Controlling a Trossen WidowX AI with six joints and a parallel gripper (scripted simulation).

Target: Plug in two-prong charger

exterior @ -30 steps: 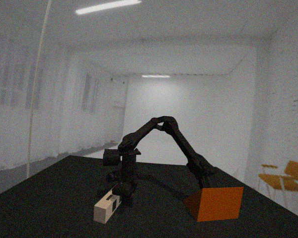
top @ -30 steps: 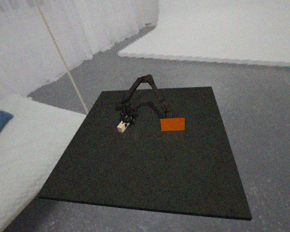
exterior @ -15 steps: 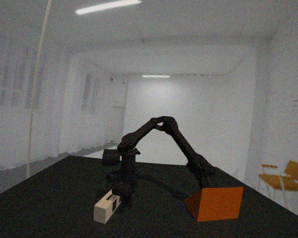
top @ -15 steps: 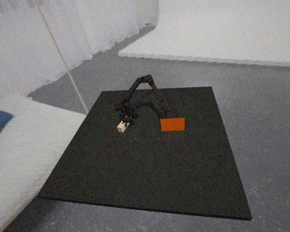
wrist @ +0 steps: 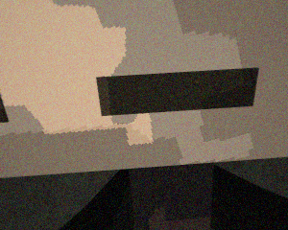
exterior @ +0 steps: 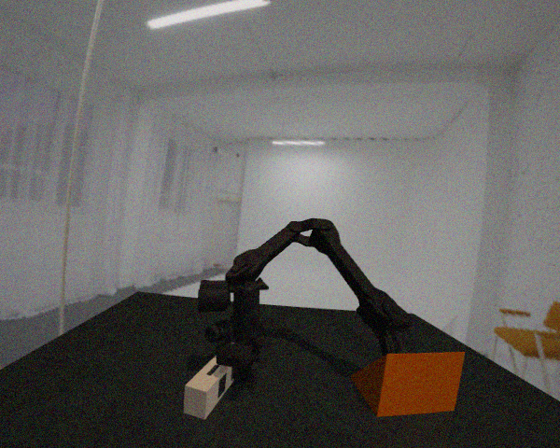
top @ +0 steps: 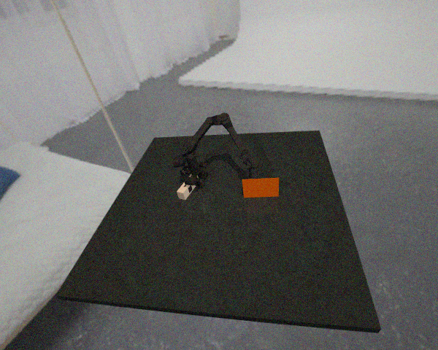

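Right now my gripper tip is 2 cm short of the dark two-prong charger, 1 cm to the left of it and 1 cm below it.
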